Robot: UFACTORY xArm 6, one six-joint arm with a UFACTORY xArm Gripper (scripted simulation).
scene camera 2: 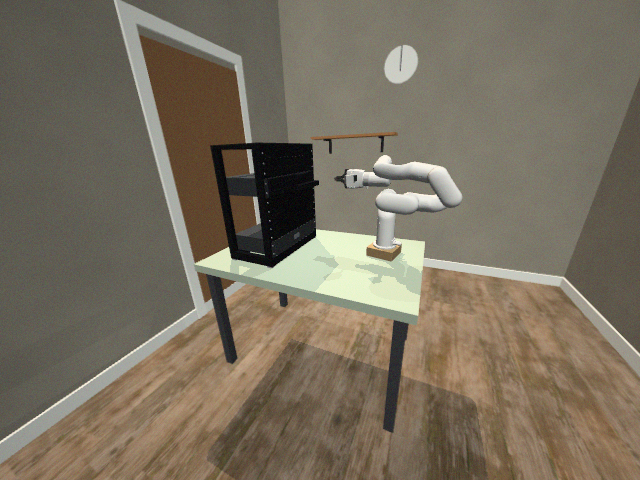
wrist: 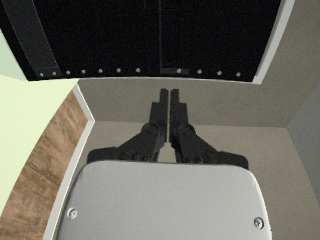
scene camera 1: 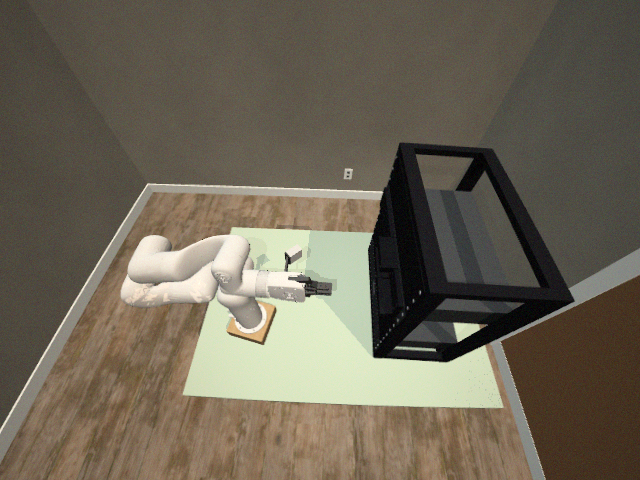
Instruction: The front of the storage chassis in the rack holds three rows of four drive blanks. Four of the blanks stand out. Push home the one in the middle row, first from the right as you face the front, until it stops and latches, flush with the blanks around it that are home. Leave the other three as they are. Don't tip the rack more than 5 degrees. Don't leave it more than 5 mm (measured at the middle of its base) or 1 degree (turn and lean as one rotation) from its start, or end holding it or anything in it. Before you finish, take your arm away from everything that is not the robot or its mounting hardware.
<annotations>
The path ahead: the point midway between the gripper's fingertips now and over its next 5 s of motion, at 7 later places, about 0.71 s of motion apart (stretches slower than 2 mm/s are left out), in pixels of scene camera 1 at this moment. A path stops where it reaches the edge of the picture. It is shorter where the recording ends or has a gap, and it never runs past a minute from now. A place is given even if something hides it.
The gripper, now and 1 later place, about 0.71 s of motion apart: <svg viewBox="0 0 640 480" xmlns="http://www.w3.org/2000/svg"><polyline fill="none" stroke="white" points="331,289 304,286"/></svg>
</annotations>
